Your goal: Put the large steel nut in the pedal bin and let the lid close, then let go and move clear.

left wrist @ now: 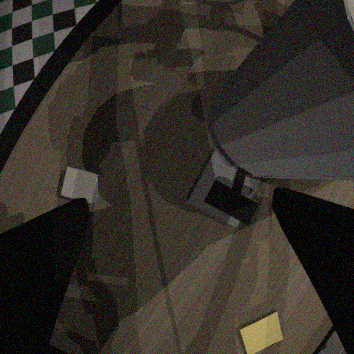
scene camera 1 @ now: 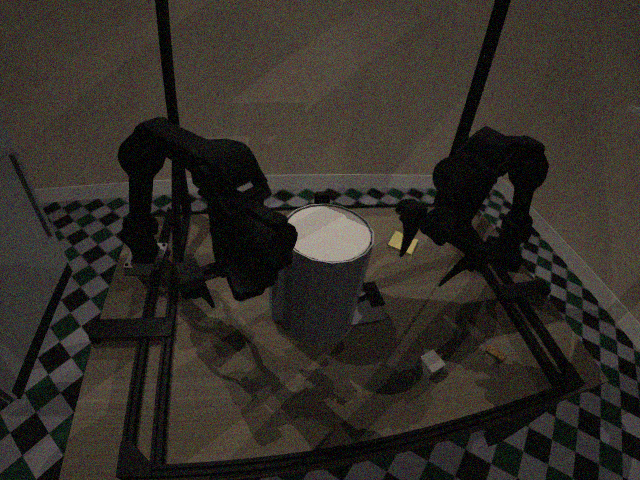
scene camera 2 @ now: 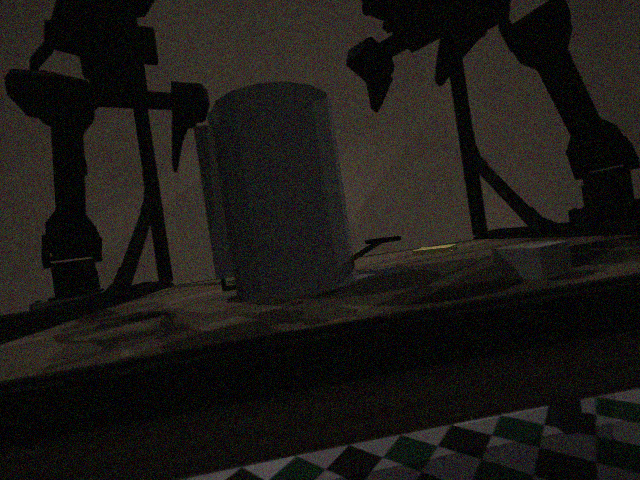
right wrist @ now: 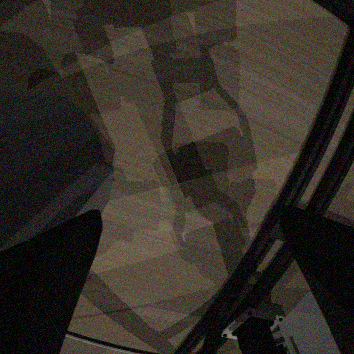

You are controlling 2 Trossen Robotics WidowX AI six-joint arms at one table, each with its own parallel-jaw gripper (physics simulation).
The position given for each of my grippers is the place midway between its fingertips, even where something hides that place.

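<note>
You've got my left gripper (scene camera 2: 403, 98) open with nothing in its grasp, and it shows in scene camera 1 (scene camera 1: 419, 270) and in the left wrist view (left wrist: 182, 202) too. My right gripper (scene camera 2: 132, 173) is open as well and holds nothing; it's also there in the right wrist view (right wrist: 192, 217) and in scene camera 1 (scene camera 1: 237, 297). I can see a dark pedal (left wrist: 229, 200), and there's a pale bin lid (scene camera 1: 325, 233) as well.
</note>
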